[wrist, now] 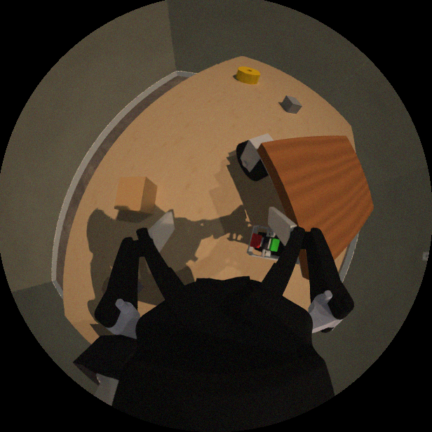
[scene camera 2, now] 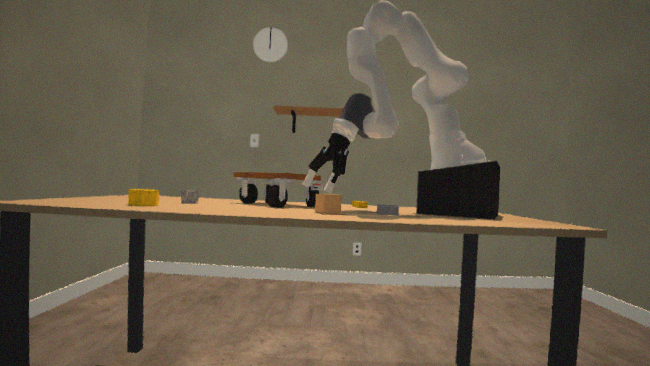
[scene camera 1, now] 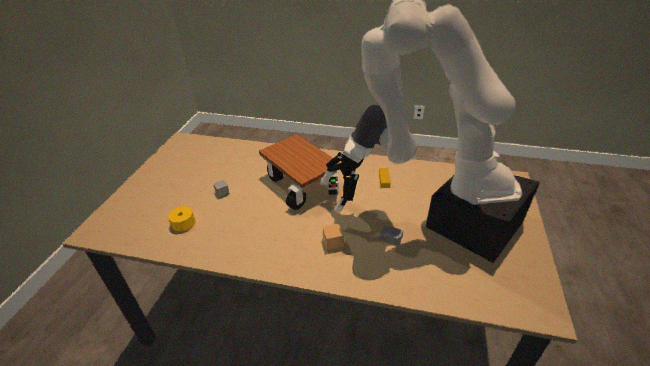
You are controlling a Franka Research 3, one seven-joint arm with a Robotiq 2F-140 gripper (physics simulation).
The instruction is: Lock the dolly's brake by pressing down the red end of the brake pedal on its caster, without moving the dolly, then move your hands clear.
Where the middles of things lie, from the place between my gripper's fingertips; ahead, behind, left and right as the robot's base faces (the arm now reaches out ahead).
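Scene:
Dolly (scene camera 1: 302,162): 2 cm below my hand, 15 cm to the right of it, 16 cm ahead of it.

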